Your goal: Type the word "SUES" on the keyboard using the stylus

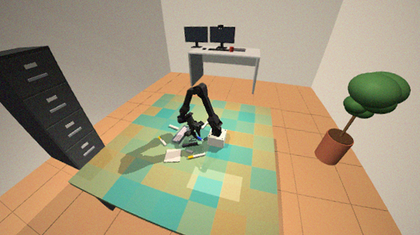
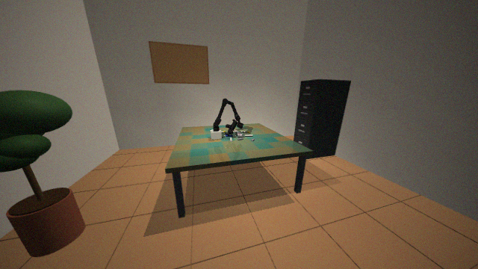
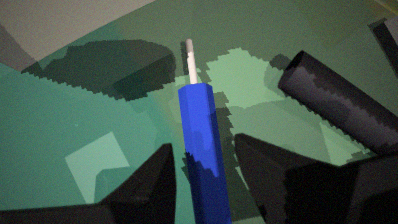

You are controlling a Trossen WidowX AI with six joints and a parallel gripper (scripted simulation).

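Right now my gripper tip is 5 cm past the grey stylus tip and 1 cm to the right of it. From my gripper tip the other things lie so: white notepad (9 cm ahead, 24 cm to the left, 1 cm below); then black bar (3 cm ahead, 9 cm to the left); then blue stylus (2 cm behind).
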